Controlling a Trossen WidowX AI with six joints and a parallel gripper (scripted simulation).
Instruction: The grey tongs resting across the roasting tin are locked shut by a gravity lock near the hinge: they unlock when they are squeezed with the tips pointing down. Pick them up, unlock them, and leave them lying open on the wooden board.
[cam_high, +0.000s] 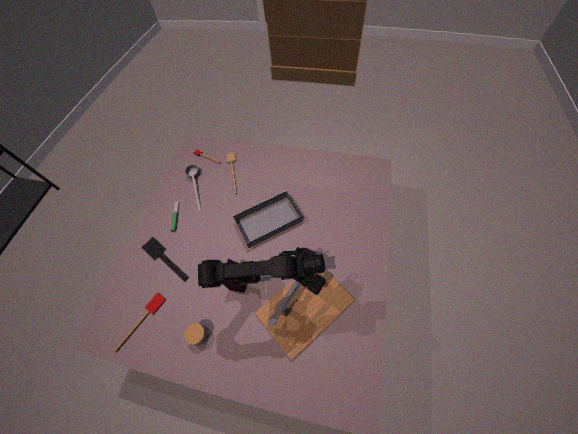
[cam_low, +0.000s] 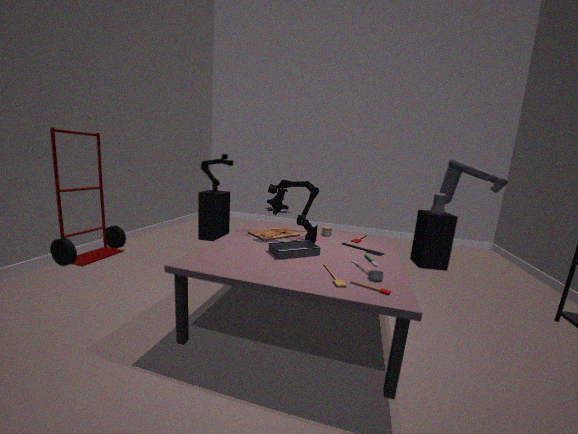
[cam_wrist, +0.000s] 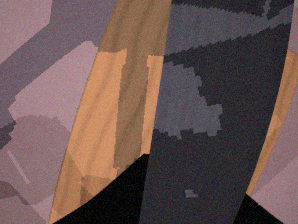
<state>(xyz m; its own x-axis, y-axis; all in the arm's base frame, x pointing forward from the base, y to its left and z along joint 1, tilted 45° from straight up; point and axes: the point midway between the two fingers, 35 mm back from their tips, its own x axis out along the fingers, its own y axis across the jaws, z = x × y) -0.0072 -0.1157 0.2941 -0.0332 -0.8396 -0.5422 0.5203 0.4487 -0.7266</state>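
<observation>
The wooden board lies 170 mm below my gripper tip and 80 mm behind it. From my gripper tip the other things lie so: roasting tin 340 mm ahead, 200 mm to the left, 150 mm below; then round wooden pot 430 mm to the left, 220 mm behind, 150 mm below; then black spatula 700 mm to the left, 180 mm below, 110 mm ahead.
</observation>
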